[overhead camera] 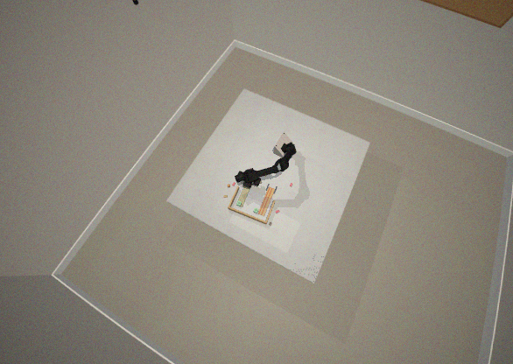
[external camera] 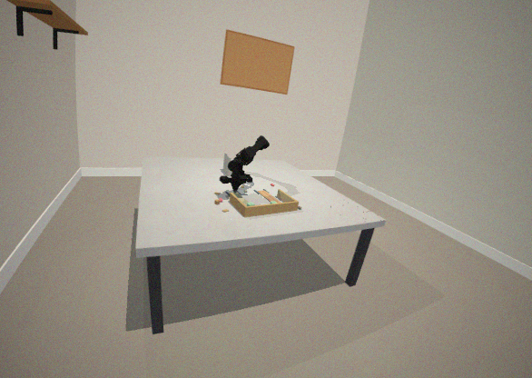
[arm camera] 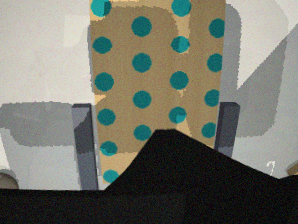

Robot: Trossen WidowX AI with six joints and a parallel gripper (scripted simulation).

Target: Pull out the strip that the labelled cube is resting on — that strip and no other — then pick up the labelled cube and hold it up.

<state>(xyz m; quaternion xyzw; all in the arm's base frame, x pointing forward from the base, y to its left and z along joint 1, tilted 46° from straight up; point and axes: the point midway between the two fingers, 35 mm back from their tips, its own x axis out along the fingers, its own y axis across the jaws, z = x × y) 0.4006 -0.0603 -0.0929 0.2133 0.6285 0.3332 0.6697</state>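
The strip is 90 mm ahead of my gripper tip, 20 mm to the left of it and 10 mm below it.
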